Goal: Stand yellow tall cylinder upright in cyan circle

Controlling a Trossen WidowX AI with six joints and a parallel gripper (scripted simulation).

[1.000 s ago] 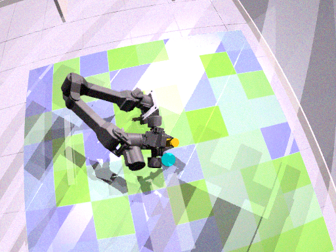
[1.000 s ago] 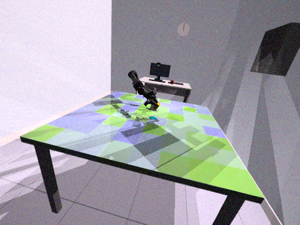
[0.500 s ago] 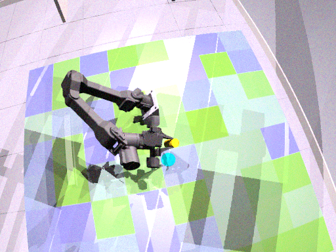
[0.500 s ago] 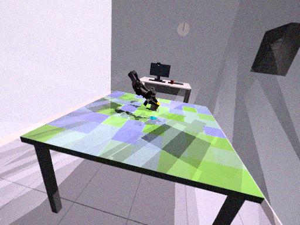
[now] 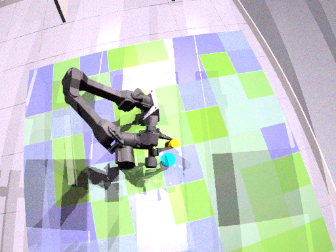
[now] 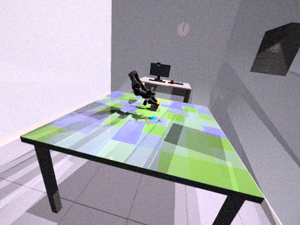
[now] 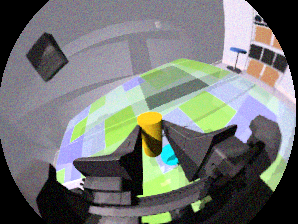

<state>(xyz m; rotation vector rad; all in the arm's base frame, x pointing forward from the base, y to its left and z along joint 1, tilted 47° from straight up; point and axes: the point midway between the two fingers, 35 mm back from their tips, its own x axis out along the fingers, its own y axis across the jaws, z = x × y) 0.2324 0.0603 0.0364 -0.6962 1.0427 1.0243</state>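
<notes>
The cyan circle lies 140 mm below my gripper tip, 20 mm to the right of it and 10 mm ahead of it. The rest, counted from my gripper tip: yellow cylinder: 20 mm below, 10 mm behind.
</notes>
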